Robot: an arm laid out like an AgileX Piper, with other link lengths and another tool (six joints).
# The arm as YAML. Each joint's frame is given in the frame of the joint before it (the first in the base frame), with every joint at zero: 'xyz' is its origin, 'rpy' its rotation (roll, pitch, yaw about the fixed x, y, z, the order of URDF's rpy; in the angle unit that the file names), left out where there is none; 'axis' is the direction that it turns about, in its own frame. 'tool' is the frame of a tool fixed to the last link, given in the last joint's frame.
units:
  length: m
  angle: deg
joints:
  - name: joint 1
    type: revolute
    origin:
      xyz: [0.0, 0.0, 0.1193]
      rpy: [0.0, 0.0, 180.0]
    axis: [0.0, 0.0, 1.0]
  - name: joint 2
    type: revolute
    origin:
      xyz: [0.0, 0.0, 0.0]
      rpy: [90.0, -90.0, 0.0]
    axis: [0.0, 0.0, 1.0]
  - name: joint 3
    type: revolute
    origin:
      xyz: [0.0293, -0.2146, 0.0]
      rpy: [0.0, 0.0, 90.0]
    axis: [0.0, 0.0, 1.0]
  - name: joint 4
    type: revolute
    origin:
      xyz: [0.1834, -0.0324, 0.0]
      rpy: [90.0, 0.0, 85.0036]
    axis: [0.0, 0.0, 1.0]
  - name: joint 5
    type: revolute
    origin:
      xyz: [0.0, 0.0, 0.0]
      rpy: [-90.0, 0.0, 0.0]
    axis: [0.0, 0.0, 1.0]
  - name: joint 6
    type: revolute
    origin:
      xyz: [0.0, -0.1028, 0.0]
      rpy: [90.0, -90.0, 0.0]
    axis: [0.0, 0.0, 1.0]
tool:
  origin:
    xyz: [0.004, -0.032, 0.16]
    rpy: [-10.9, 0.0, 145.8]
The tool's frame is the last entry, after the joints.
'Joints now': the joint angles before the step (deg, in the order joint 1, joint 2, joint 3, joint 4, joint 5, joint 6). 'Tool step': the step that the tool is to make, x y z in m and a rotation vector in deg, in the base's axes. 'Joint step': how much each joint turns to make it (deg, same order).
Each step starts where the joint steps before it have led.
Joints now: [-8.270, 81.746, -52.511, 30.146, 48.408, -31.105]
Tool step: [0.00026, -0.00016, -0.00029, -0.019, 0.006, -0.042]
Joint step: [0.002, 0.082, 0.001, -0.001, -0.093, 0.001]
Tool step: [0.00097, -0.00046, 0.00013, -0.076, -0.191, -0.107]
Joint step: [-0.001, 0.003, -0.003, 0.000, -0.231, 0.000]
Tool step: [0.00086, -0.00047, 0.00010, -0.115, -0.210, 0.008]
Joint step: [0.000, -0.001, 0.000, 0.001, -0.207, -0.120]
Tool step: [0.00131, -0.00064, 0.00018, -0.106, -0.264, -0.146]
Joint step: [-0.002, -0.002, 0.004, 0.001, -0.321, -0.004]
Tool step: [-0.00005, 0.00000, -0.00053, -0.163, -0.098, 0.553]
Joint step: [0.000, 0.138, -0.002, 0.106, 0.001, -0.694]
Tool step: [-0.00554, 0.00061, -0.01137, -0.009, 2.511, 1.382]
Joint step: [0.001, 2.709, -0.037, 0.001, 0.383, -1.391]
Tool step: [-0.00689, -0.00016, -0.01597, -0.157, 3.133, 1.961]
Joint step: [0.000, 3.906, 0.000, 0.000, -0.001, -2.213]
